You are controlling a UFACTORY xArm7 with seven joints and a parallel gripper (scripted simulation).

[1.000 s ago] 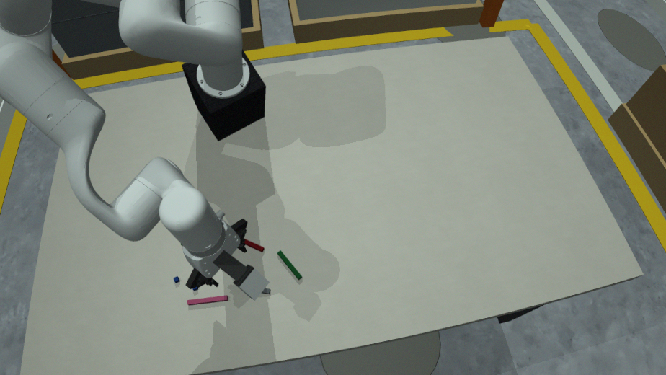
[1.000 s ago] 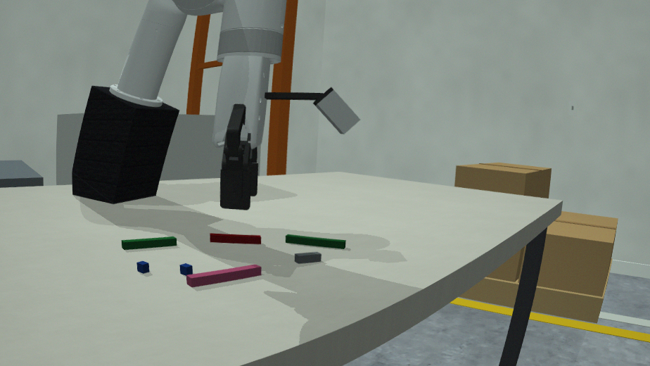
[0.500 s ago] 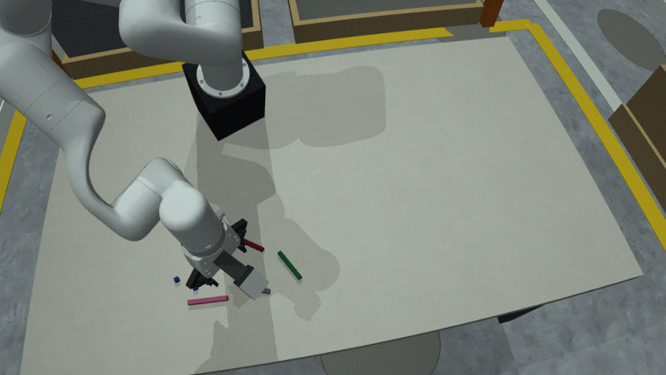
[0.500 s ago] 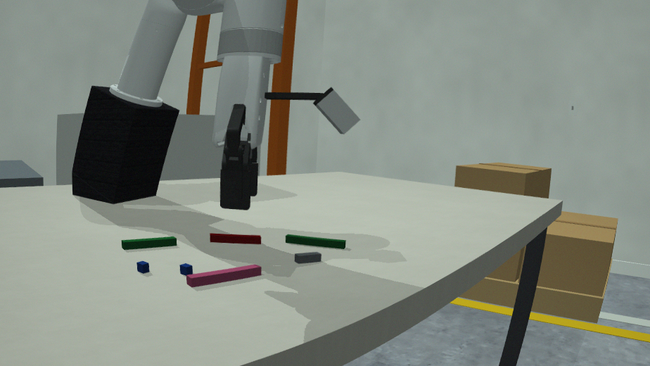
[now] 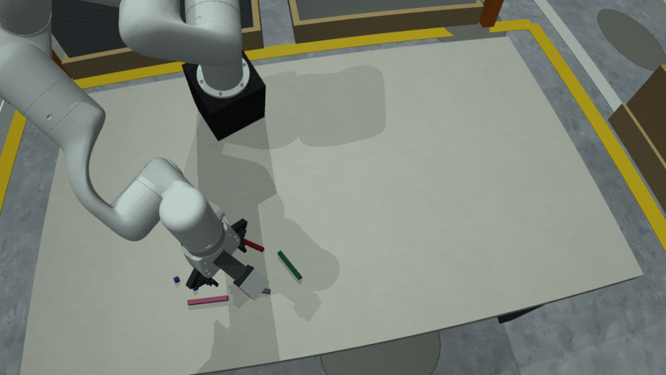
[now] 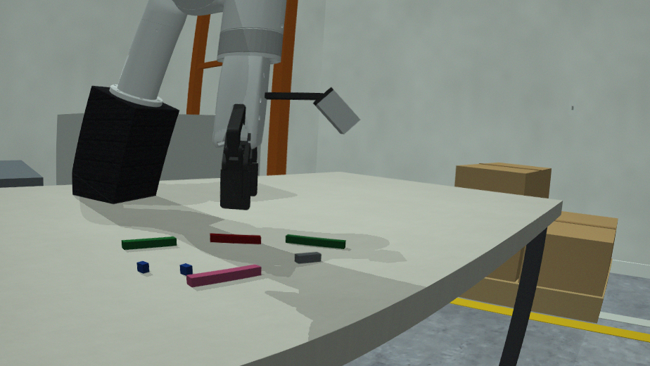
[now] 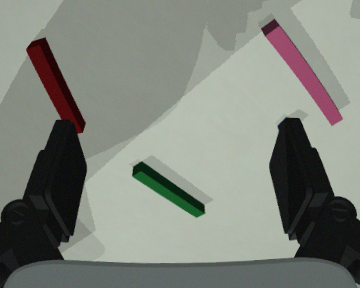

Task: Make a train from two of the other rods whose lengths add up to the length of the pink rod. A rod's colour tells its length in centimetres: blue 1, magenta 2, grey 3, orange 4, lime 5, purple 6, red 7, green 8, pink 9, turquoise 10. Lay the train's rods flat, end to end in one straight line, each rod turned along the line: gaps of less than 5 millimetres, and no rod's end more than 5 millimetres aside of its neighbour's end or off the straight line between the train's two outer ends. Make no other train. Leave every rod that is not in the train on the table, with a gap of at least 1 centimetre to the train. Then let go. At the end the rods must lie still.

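Now: the pink rod 60 mm ahead of my hand, 50 mm to the right of it and 70 mm below it. From my hand the other things lie so: grey rod: 40 mm ahead, 70 mm to the left, 70 mm below; then red rod: 70 mm behind, 30 mm to the left, 70 mm below.
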